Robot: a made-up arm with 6 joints.
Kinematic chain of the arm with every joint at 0, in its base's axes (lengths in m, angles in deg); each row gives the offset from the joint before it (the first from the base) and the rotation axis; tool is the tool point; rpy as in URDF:
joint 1: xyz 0 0 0.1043 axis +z
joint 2: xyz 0 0 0 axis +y
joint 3: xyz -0.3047 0 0.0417 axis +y
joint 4: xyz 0.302 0 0.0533 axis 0.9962 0 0.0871
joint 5: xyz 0 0 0 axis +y
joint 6: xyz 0.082 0 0.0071 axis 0.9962 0 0.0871
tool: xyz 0 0 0 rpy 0 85 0
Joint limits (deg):
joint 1: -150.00..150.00
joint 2: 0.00..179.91
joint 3: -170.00..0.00
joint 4: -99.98..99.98
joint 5: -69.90..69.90
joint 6: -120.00..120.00
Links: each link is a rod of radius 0.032 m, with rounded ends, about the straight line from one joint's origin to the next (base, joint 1, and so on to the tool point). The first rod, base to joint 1, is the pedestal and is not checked.
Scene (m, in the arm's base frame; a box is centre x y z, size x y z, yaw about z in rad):
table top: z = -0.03
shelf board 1: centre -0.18 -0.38 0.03 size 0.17 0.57 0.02 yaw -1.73
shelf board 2: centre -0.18 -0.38 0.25 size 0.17 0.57 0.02 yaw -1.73
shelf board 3: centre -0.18 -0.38 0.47 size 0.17 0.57 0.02 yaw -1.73
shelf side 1: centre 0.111 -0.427 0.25 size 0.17 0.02 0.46 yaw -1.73
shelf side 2: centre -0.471 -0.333 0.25 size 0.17 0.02 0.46 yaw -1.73
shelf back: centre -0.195 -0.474 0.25 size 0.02 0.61 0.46 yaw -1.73
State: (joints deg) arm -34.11 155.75 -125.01 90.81 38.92 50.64
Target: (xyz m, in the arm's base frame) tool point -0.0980 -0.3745 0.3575
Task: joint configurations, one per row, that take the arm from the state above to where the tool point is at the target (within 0.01 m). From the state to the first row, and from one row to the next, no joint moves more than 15 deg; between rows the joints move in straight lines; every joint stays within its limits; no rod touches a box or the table.
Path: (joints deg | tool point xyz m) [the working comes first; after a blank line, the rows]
Joints at the target: -114.02 87.69 -72.27 76.55 51.81 50.64
Straight joint move there: touches shelf board 2, shelf side 1, shelf back.

1: -38.13 142.97 -123.23 86.74 42.04 54.63 | 0.5287 -0.3450 0.1841
2: -42.14 130.19 -121.45 82.66 45.15 58.62 | 0.4782 -0.3546 0.3057
3: -46.16 117.41 -119.67 78.59 48.27 62.61 | 0.4125 -0.3425 0.4156
4: -50.18 104.64 -117.89 74.51 51.38 66.60 | 0.3379 -0.3084 0.5094
5: -54.19 91.86 -116.11 70.44 54.50 70.59 | 0.2605 -0.2531 0.5839
6: -58.21 79.08 -114.33 66.36 57.62 74.58 | 0.1862 -0.1795 0.6364
7: -72.07 74.20 -100.75 66.72 58.31 69.79 | 0.1397 -0.2226 0.5905
8: -85.93 69.31 -87.17 67.07 59.01 65.01 | 0.0827 -0.2469 0.5385
9: -99.79 64.43 -73.59 67.43 59.70 60.22 | 0.0234 -0.2503 0.4815
10: -113.65 59.55 -60.02 67.79 60.40 55.43 | -0.0300 -0.2337 0.4208
11: -127.51 54.66 -46.44 68.14 61.09 50.64 | -0.0702 -0.2013 0.3575
12: -123.01 65.67 -55.05 70.95 58.00 50.64 | -0.0864 -0.2542 0.3689
13: -118.52 76.68 -63.66 73.75 54.91 50.64 | -0.0963 -0.3127 0.3690
14: -114.02 87.69 -72.27 76.55 51.81 50.64 | -0.0980 -0.3745 0.3575

